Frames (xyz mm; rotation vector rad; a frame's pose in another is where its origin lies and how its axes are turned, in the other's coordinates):
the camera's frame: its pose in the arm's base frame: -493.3 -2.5 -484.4 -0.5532 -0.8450 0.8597
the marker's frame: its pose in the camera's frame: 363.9 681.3 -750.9 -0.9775 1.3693 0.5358
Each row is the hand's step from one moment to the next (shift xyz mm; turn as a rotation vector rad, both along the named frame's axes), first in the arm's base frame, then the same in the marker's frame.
Working: the arm's base frame: its pose in the marker's frame: -322.9 -829.4 -1059.4 1.9823 -0.2686 -0.2780

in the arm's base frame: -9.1 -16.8 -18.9 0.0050 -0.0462 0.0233
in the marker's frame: -1.6 25.9 -6.9 0.0004 -0.0027 -0.0519
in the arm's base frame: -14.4 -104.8 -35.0 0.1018 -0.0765 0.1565
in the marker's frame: 4.0 77.3 -80.1 0.0522 -0.1347 -0.1408
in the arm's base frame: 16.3 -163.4 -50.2 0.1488 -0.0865 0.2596
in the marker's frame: 41.5 104.8 -129.6 0.0651 -0.2337 -0.1954
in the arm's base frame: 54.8 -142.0 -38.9 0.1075 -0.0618 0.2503
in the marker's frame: 73.1 74.3 -117.5 0.0273 -0.2230 -0.1660
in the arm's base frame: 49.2 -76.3 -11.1 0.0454 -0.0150 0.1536
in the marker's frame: 54.9 25.4 -68.6 -0.0042 -0.1398 -0.0795
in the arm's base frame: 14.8 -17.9 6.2 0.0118 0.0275 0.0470
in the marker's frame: 13.2 -2.6 -19.9 -0.0053 -0.0552 0.0050
